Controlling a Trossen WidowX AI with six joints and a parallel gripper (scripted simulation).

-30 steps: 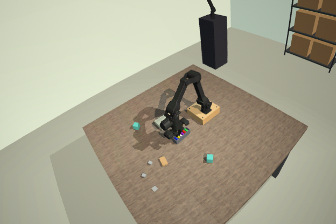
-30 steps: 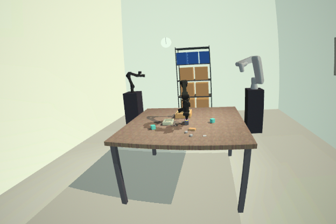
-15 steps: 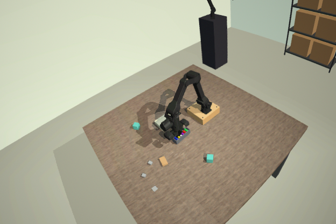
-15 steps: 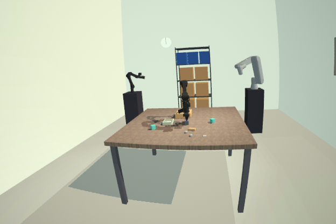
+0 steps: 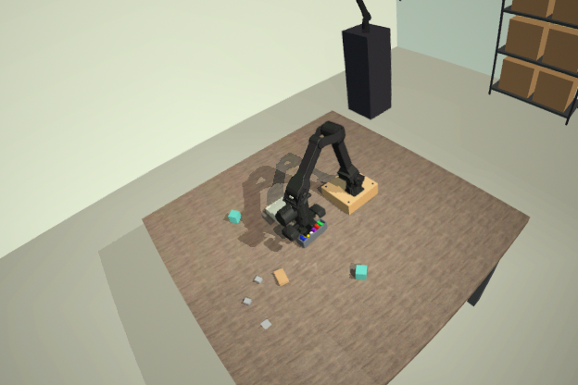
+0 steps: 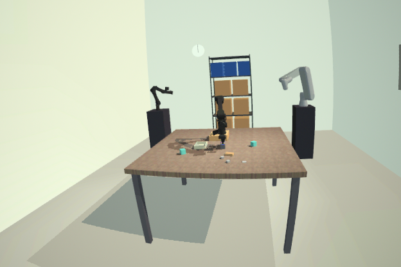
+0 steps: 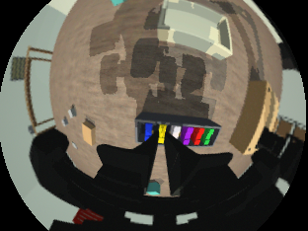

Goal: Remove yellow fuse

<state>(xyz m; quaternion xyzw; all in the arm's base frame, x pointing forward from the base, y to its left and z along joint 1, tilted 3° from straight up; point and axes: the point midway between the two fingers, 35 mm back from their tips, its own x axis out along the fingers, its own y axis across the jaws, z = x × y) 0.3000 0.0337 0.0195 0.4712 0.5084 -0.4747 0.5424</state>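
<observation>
Right now the cream tray is 210 mm to the right of my gripper tip, 30 mm below it and 30 mm behind it. Also, from my gripper tip: yellow fuse 10 mm below.
</observation>
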